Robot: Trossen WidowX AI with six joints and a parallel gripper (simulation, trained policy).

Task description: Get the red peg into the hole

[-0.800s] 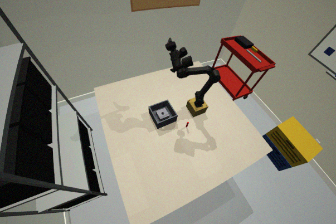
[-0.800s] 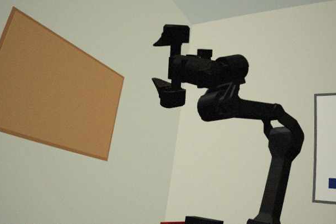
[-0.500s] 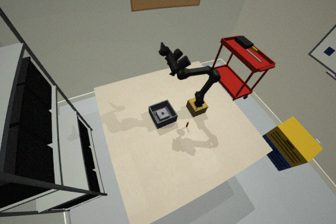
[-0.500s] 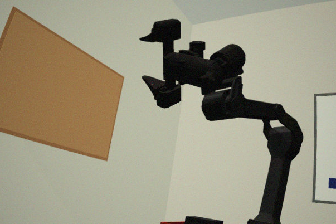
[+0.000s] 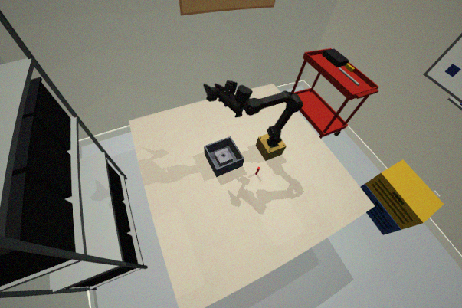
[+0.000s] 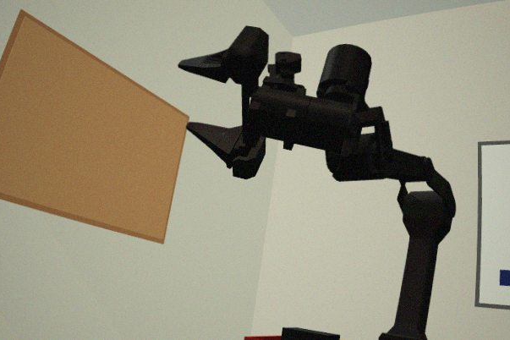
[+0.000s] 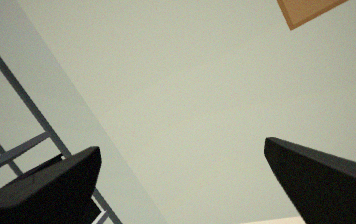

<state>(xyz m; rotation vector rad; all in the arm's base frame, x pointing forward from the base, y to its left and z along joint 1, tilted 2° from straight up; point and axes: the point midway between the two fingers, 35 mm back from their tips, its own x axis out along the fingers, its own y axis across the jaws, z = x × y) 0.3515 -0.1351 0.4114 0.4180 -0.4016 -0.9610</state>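
The red peg lies 460 mm below my gripper tip, 300 mm to the left of it and 240 mm behind it. Round my gripper tip: light grey plate (460 mm below, 150 mm to the left, 50 mm behind); then dark grey box (480 mm below, 150 mm to the left, 50 mm behind).
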